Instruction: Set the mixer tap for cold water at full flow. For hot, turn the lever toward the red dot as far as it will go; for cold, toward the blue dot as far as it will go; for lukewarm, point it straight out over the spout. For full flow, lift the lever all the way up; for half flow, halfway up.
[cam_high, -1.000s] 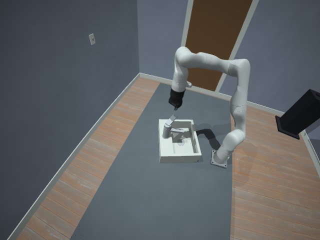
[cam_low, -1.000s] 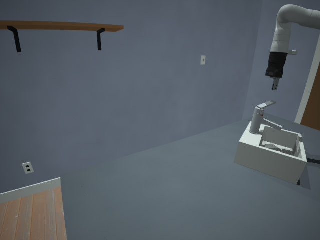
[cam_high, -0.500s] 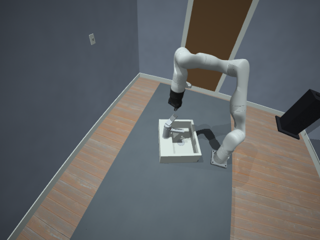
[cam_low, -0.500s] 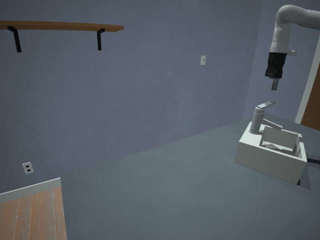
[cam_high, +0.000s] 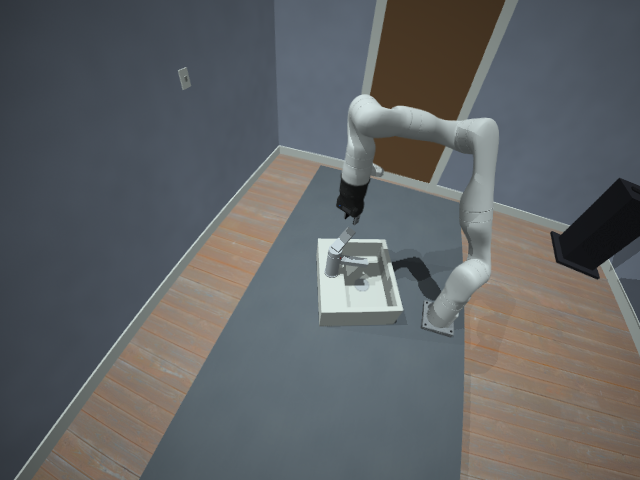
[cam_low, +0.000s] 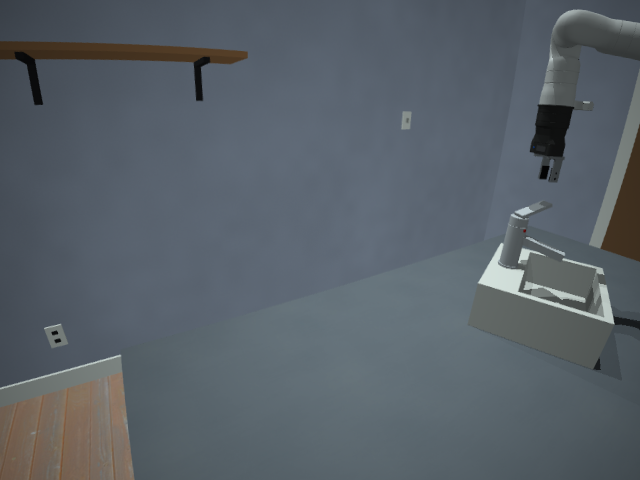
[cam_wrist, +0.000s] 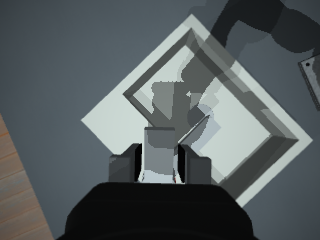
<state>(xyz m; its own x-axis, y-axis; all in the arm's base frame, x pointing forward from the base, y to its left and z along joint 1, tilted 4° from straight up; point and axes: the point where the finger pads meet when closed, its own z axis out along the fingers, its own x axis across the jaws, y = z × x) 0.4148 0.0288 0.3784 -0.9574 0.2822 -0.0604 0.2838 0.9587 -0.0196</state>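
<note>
My gripper is now 90 mm above the flat lever, 20 mm to the right of it and 10 mm short of it. Also, from my hand: white basin: 340 mm below, 90 mm behind; grey mixer tap: 150 mm below, 40 mm to the left.
</note>
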